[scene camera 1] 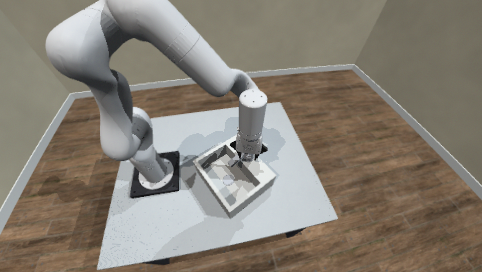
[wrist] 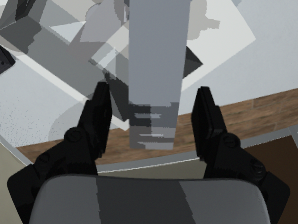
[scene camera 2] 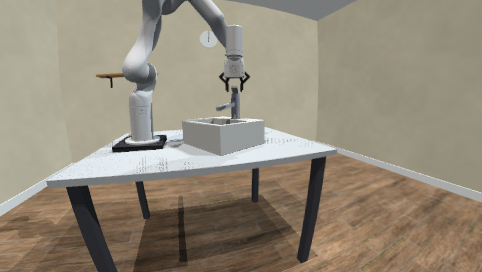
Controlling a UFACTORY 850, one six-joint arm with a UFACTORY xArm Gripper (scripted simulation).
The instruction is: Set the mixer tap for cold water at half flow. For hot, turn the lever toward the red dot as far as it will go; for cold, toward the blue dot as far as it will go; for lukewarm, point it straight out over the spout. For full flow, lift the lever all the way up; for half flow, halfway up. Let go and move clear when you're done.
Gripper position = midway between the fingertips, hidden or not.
In view: the gripper [wrist: 152,99] and a grey mixer tap [wrist: 97,30].
